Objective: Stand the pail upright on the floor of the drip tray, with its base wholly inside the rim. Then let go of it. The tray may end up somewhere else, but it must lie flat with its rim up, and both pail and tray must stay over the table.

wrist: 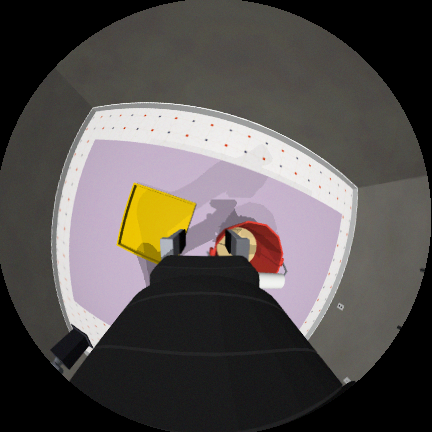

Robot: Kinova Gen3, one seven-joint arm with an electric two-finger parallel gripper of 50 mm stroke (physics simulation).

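The red pail stands upright on the lilac table mat, to the right of the tray and apart from it. Its open mouth faces up and its tan inner floor shows. Its handle with a white grip hangs at the lower right. The yellow drip tray lies flat with its rim up, left of the pail; its near corner is hidden by the gripper. My gripper is open and empty, above the gap between tray and pail. Its right finger overlaps the pail's left part in view; its height above the pail is hard to tell.
The lilac mat lies inside a white table border with red and dark dots and a grey edge. A black device is at the lower left beside the table corner. Shadows of the arm fall across the mat and tray.
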